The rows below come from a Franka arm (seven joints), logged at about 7 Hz.
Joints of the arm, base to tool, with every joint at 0 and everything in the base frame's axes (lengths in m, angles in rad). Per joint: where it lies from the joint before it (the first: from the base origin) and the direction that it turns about. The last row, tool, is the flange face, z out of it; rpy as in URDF.
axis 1: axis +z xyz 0 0 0.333
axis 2: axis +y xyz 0 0 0
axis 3: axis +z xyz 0 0 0.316
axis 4: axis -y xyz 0.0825 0 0
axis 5: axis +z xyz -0.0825 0 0.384
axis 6: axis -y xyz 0 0 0
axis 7: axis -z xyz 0.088 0 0
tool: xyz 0 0 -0.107 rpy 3.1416 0 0
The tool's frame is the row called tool.
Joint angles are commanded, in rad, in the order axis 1, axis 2, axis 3, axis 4, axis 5, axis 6, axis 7. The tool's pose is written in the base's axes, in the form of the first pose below.
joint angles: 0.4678 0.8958 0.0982 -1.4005 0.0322 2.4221 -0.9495
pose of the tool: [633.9 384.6 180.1 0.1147 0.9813 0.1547 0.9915 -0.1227 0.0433]
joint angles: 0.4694 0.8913 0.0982 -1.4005 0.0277 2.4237 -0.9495
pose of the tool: [634.1 386.0 183.6 0.1093 0.9818 0.1555 0.9917 -0.1184 0.0506]
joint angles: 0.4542 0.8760 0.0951 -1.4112 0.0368 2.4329 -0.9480
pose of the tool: [640.7 374.8 190.9 0.1319 0.9772 0.1661 0.9879 -0.1434 0.0587]
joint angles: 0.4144 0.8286 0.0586 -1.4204 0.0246 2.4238 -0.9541
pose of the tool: [667.1 331.1 219.8 0.1725 0.9733 0.1512 0.9762 -0.1894 0.1056]
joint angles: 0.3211 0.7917 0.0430 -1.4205 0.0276 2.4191 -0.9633
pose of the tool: [701.4 260.0 246.4 0.2603 0.9522 0.1602 0.9492 -0.2827 0.1382]
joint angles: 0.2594 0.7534 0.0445 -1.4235 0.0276 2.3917 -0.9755
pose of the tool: [715.5 217.2 270.7 0.3034 0.9388 0.1632 0.9336 -0.3272 0.1463]
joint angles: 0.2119 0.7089 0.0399 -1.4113 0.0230 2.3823 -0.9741
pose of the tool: [729.5 181.1 308.8 0.3414 0.9219 0.1831 0.9082 -0.3737 0.1885]
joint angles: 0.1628 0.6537 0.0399 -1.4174 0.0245 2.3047 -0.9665
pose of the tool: [730.4 144.3 338.4 0.3953 0.9029 0.1690 0.8920 -0.4212 0.1643]
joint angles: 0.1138 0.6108 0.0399 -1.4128 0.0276 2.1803 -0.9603
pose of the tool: [725.9 107.5 359.1 0.4520 0.8827 0.1284 0.8796 -0.4650 0.1003]
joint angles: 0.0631 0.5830 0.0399 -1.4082 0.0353 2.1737 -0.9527
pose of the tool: [729.6 70.9 381.0 0.5018 0.8521 0.1491 0.8468 -0.5190 0.1162]
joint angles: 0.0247 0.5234 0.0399 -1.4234 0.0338 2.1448 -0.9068
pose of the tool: [722.9 42.7 413.9 0.5670 0.8077 0.1615 0.8005 -0.5866 0.1230]
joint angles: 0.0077 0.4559 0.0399 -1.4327 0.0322 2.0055 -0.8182
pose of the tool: [702.9 30.6 443.0 0.6542 0.7475 0.1148 0.7475 -0.6622 0.0521]
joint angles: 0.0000 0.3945 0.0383 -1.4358 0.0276 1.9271 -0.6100
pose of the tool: [687.4 24.1 476.4 0.7994 0.5919 0.1029 0.5932 -0.8048 0.0214]
